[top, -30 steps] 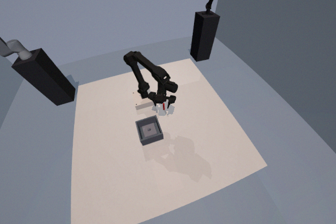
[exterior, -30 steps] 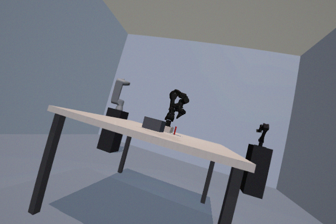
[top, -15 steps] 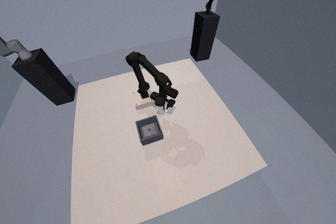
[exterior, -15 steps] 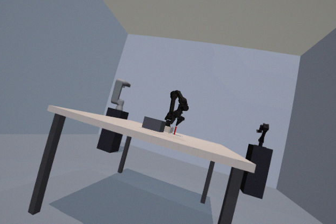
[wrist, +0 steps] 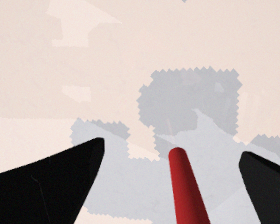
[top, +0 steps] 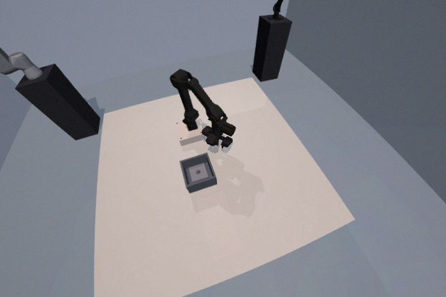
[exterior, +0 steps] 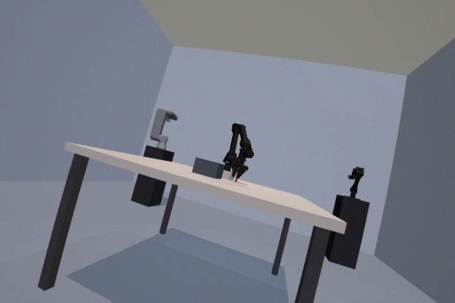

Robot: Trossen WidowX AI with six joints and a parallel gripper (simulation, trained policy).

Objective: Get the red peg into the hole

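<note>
Right now the grey box is 160 mm to the right of my gripper tip and 160 mm ahead of it. Round my gripper tip: red peg: 20 mm behind, 10 mm to the left, 10 mm above.
</note>
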